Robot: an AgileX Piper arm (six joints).
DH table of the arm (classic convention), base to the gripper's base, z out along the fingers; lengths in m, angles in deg. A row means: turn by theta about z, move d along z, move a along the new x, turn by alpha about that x. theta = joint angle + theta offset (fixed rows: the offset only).
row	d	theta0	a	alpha
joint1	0.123	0	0	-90
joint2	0	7.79	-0.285	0
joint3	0	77.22	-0.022	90
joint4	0.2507	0	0	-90
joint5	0	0	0	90
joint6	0.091	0	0	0
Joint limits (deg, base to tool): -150..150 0..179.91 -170..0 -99.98..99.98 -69.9..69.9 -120..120
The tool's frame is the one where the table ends.
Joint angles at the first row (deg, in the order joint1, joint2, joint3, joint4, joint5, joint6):
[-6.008 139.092 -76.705 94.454 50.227 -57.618]
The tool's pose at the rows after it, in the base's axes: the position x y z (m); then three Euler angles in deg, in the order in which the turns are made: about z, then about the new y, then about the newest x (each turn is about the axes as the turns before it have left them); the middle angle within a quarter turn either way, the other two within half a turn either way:
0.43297 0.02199 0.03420 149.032 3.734 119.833
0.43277 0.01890 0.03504 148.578 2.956 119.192
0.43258 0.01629 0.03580 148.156 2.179 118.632
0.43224 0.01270 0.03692 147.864 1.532 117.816
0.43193 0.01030 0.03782 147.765 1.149 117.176
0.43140 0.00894 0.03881 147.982 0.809 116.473
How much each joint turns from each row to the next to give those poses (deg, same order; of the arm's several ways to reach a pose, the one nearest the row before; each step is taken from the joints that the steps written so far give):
[-0.458 0.000 -0.001 -0.001 0.876 1.547]
[-0.518 0.001 0.002 0.002 0.780 0.642]
[-0.439 -0.001 -0.002 -0.001 0.683 0.675]
[-0.614 0.001 0.000 -0.001 1.015 0.418]
[-0.425 -0.001 0.001 0.000 0.798 0.189]
[-0.309 0.000 0.000 -0.105 0.942 0.126]

